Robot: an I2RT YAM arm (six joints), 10 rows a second.
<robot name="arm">
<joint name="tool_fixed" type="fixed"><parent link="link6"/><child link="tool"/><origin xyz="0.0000 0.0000 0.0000" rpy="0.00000 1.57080 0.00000"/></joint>
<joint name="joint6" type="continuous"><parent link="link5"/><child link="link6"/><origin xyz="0.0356 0.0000 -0.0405"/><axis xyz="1 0 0"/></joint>
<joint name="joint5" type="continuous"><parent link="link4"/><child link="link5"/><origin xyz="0.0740 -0.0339 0.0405"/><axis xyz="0 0 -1"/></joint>
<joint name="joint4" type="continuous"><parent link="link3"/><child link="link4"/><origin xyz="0.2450 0.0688 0.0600"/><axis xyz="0 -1 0"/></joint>
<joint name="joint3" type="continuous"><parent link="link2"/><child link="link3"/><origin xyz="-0.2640 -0.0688 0.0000"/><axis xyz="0 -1 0"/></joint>
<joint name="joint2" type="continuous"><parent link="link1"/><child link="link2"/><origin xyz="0.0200 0.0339 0.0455"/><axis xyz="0 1 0"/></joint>
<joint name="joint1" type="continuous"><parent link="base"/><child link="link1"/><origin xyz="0.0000 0.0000 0.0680"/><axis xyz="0 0 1"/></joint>
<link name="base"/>
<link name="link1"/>
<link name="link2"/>
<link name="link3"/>
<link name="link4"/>
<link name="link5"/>
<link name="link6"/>
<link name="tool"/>
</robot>
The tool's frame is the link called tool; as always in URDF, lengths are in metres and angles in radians. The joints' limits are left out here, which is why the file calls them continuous.
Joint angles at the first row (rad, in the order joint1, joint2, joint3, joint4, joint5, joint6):
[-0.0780 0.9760 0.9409 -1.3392 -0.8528 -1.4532]
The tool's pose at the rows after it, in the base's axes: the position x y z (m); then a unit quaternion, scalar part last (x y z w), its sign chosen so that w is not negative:
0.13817, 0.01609, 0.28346, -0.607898, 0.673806, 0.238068, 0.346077
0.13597, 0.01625, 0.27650, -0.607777, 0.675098, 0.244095, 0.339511
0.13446, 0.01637, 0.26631, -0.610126, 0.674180, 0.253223, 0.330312
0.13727, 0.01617, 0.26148, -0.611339, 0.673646, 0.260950, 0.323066
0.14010, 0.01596, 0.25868, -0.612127, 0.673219, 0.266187, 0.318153
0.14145, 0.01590, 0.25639, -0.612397, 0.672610, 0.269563, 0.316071
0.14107, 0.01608, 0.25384, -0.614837, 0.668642, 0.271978, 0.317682
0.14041, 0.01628, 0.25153, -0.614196, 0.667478, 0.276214, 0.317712
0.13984, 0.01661, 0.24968, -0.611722, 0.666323, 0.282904, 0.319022
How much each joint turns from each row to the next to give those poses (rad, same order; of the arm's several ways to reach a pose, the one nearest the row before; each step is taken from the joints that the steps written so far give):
[0.0000 -0.0038 -0.0187 -0.0004 0.0000 -0.0104]
[0.0000 -0.0046 -0.0282 0.0001 0.0008 -0.0087]
[0.0000 0.0034 -0.0374 0.0018 -0.0004 -0.0229]
[0.0000 0.0226 -0.0088 0.0004 -0.0008 -0.0168]
[0.0000 0.0198 -0.0019 0.0008 -0.0004 -0.0114]
[0.0000 0.0099 -0.0045 0.0031 -0.0019 -0.0065]
[0.0000 0.0008 -0.0104 0.0038 -0.0064 -0.0130]
[0.0000 0.0003 -0.0095 0.0011 -0.0065 -0.0046]
[0.0000 0.0012 -0.0080 -0.0003 -0.0122 -0.0018]

